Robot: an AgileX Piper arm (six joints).
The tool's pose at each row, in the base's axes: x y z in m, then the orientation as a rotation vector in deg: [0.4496, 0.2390, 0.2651, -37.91, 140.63, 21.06]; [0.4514, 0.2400, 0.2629, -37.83, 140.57, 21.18]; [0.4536, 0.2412, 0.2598, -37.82, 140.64, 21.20]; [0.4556, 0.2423, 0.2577, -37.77, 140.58, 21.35]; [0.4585, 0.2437, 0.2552, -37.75, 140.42, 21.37]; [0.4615, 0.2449, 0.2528, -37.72, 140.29, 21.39]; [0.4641, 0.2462, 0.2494, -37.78, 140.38, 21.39]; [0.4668, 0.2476, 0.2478, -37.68, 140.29, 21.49]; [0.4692, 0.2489, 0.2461, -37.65, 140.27, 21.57]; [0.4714, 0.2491, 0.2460, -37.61, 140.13, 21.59]
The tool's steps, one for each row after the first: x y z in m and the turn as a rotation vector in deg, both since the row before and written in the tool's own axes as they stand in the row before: [-0.0004, -0.0004, 0.0030, -0.06, -0.09, 0.06]; [-0.0002, -0.0005, 0.0039, -0.02, 0.06, 0.03]; [-0.0006, -0.0004, 0.0030, -0.09, -0.08, 0.05]; [-0.0011, -0.0007, 0.0039, 0.01, -0.16, -0.03]; [-0.0012, -0.0009, 0.0037, 0.01, -0.13, -0.01]; [-0.0003, -0.0007, 0.0044, -0.02, 0.10, -0.01]; [-0.0015, -0.0004, 0.0031, -0.04, -0.12, 0.06]; [-0.0012, -0.0004, 0.0030, -0.05, -0.03, 0.03]; [-0.0016, -0.0010, 0.0012, 0.01, -0.14, -0.01]
